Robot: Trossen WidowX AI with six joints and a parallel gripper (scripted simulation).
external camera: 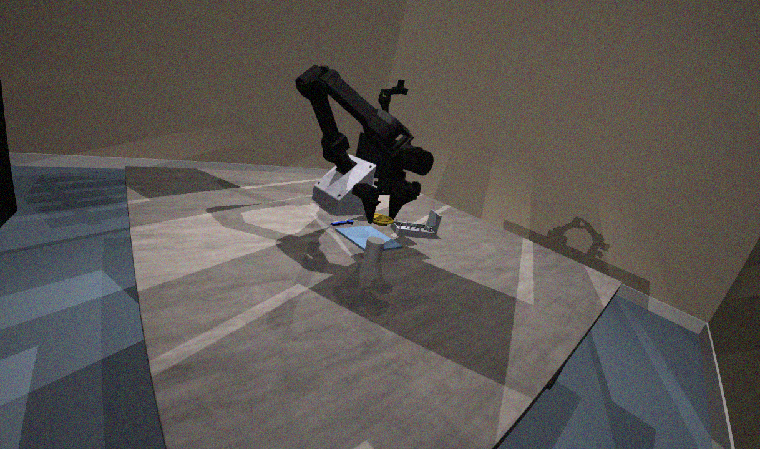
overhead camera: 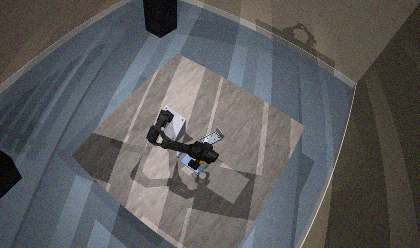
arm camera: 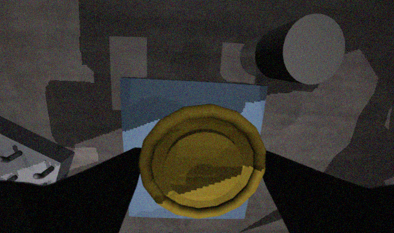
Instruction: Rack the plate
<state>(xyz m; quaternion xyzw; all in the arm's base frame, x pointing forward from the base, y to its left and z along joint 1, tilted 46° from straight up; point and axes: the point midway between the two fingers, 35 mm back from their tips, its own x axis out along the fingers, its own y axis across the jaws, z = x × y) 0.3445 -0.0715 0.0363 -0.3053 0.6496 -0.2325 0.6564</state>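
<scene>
Now: gripper tip 190 mm to the right of the dish rack, 60 mm past it and 40 mm above it. The rest, counted from my gripper tip: yellow plate 10 mm above; white cup 70 mm ahead, 60 mm to the right, 40 mm below; light blue mat 60 mm below, 40 mm behind.
</scene>
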